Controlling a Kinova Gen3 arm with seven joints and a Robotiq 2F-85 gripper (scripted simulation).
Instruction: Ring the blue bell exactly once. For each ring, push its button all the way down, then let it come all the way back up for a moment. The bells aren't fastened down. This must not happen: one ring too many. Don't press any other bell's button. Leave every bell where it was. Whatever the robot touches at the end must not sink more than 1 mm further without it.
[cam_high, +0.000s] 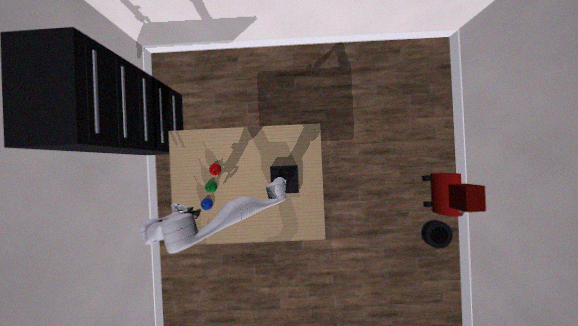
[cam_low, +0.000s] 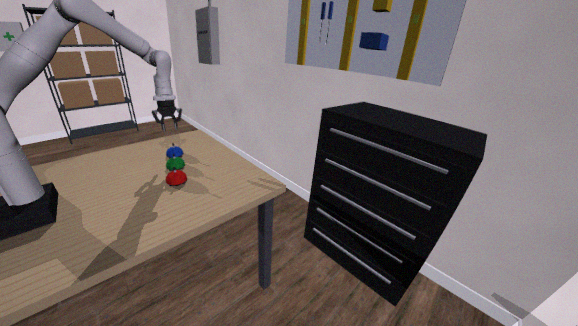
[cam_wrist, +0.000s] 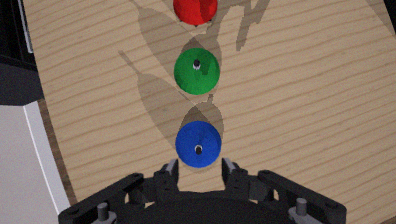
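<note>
The blue bell lies 110 mm below my hand. The rest, counted from my hand: red bell 260 mm to the right, 110 mm below, 40 mm behind; then green bell 130 mm to the right, 110 mm below, 20 mm behind.
</note>
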